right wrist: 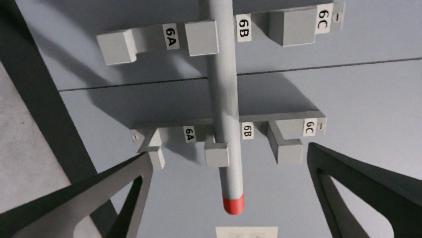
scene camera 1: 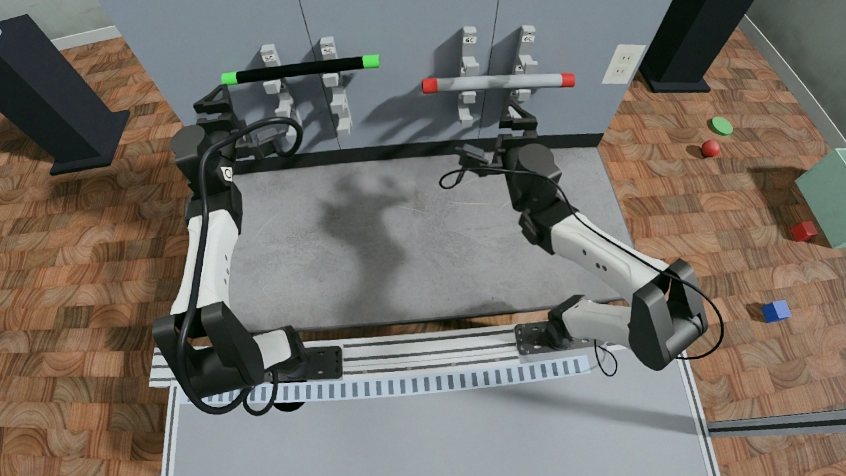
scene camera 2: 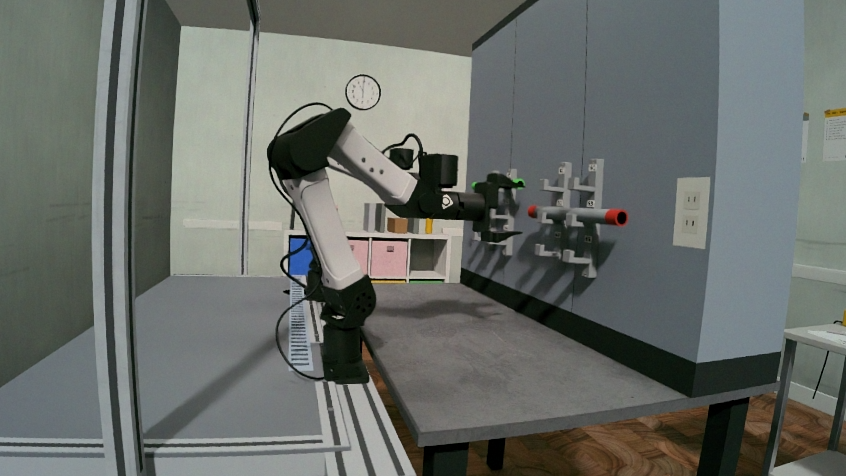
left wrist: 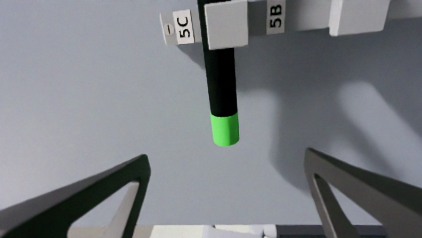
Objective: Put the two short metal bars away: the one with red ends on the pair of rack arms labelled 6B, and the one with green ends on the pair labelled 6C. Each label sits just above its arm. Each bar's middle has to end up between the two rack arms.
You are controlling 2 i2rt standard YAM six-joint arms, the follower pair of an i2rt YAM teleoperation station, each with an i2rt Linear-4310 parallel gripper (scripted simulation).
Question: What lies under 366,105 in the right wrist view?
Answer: A blue-grey wall.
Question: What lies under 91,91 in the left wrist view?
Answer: A blue-grey wall.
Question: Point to a rack strip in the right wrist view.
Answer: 201,38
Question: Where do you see a red-ended bar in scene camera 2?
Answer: At 615,217
